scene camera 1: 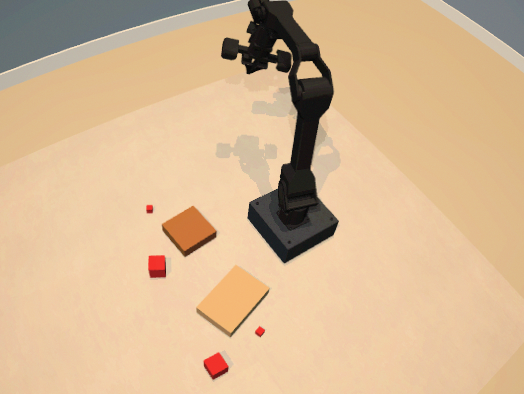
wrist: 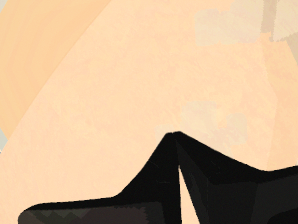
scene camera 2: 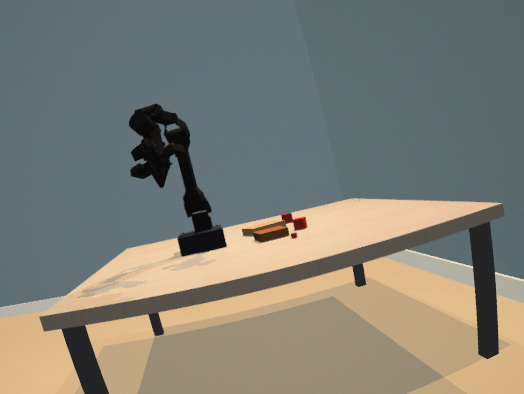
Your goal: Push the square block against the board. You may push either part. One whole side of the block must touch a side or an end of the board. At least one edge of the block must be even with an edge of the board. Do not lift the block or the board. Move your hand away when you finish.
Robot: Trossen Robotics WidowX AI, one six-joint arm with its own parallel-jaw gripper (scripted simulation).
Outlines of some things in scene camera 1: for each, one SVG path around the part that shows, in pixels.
My gripper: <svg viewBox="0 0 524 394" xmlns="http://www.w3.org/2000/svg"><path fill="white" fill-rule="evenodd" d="M223 40L221 57L233 61L236 60L237 54L241 53L241 63L245 65L248 75L261 69L267 69L269 62L276 64L277 71L287 73L291 69L291 53L277 49L277 55L271 54L274 44L260 44L255 39L254 34L259 25L254 24L254 21L250 21L246 31L251 34L248 41L250 43L249 47L239 45L238 39L226 37Z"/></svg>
A square block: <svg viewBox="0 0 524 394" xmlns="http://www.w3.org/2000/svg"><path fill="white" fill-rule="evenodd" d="M194 205L174 216L169 221L162 223L162 231L185 257L216 238L216 230Z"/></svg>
A board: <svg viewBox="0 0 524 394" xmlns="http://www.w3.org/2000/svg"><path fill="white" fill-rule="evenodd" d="M237 265L196 306L196 313L204 317L220 331L226 333L228 337L231 337L246 321L246 318L268 295L270 287L264 285Z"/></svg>
